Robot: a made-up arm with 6 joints.
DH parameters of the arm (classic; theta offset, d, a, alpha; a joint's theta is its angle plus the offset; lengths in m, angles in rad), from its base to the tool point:
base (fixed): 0 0.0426 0 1.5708
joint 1: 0 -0.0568 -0.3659 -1.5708
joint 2: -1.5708 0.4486 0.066 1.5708
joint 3: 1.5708 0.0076 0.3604 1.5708
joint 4: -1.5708 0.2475 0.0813 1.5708
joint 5: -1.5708 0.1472 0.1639 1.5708
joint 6: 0 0.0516 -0.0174 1.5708
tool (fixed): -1.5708 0.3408 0 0
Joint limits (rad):
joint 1: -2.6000..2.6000
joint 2: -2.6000..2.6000
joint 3: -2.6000..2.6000
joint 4: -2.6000..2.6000
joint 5: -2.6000..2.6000
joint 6: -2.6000..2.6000
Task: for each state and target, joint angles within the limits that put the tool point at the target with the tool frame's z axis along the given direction. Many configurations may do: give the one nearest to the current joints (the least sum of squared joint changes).
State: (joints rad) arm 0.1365 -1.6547 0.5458 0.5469 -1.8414 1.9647
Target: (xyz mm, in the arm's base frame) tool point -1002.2 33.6 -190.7 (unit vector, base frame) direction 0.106 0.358 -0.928
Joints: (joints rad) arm 0.6503 -1.3965 -0.0024 0.9664 -1.9953 1.6683
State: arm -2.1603 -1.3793 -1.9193 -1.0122 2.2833 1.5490
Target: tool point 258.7 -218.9 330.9 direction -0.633 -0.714 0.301
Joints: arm -2.5303 -1.6540 -1.6913 -0.8662 2.3281 1.2578
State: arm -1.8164 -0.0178 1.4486 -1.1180 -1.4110 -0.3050
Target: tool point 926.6 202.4 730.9 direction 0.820 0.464 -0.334
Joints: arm -1.2161 -0.3284 0.8136 -0.7786 -1.6887 0.3509
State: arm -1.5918 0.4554 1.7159 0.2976 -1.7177 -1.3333
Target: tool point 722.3 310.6 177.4 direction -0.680 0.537 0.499
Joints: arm -2.4148 1.4332 2.1929 0.0583 -2.4710 -1.1968
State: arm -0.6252 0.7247 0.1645 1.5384 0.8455 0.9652
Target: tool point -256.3 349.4 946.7 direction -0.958 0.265 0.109
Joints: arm -0.4948 0.6435 0.7727 1.4067 0.2142 0.9362
